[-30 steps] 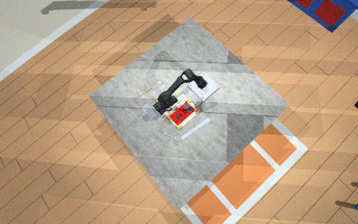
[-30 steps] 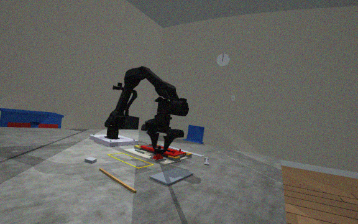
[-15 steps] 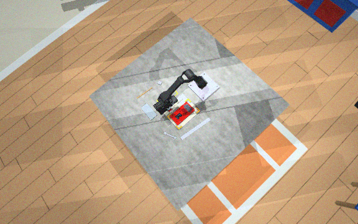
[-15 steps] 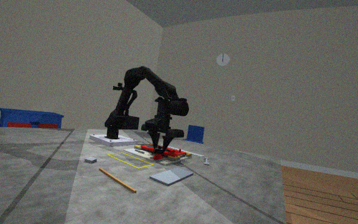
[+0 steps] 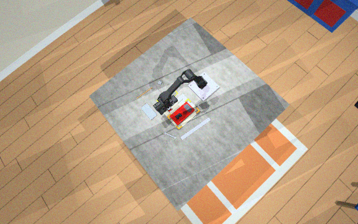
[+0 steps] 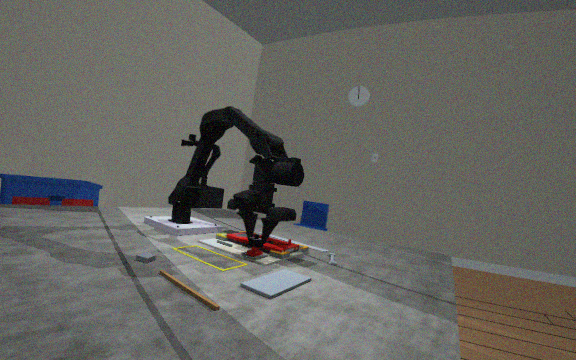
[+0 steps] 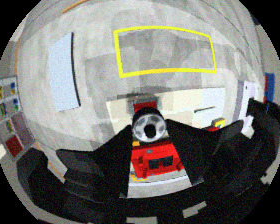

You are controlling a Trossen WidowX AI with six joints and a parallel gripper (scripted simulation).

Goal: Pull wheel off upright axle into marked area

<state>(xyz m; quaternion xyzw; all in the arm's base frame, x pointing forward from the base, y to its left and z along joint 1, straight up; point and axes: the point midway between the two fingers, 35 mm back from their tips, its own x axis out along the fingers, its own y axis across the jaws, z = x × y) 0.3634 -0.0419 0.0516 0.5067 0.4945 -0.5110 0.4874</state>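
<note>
My gripper tip is right at the wheel. The rest, counted from my gripper tip: axle: 1 cm below; then wooden stick: 28 cm to the right, 6 cm ahead, 4 cm below; then small grey cube: 25 cm to the right, 11 cm behind, 4 cm below.
</note>
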